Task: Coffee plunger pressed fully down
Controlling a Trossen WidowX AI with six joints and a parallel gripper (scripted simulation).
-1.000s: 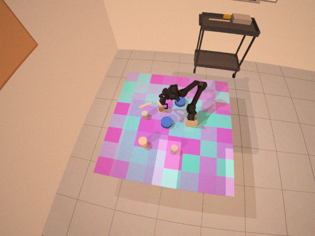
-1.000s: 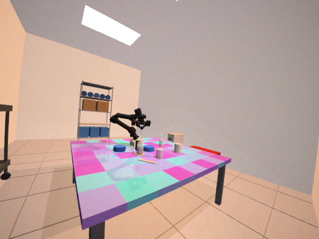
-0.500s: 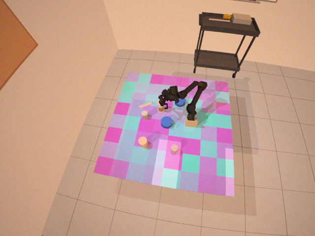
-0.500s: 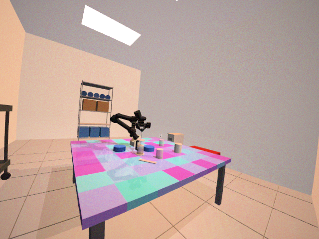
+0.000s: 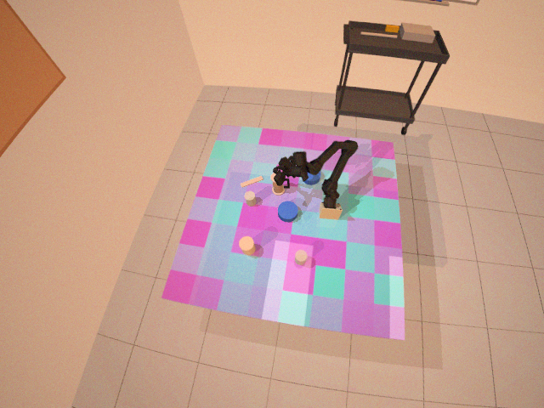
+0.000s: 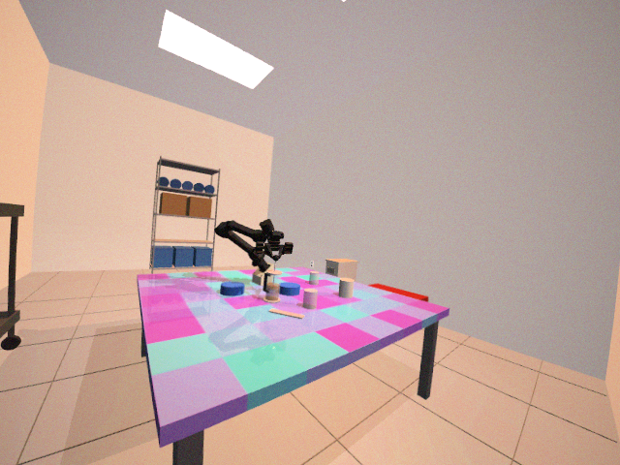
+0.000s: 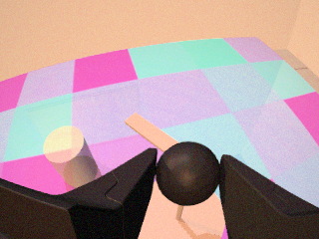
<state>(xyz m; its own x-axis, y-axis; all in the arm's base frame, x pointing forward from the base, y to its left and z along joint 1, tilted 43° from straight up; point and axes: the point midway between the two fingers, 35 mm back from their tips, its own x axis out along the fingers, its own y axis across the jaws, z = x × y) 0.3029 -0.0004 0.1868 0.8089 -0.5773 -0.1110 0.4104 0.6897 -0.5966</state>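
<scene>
My gripper tip is now 11 cm above the coffee press and 3 cm past it.
</scene>
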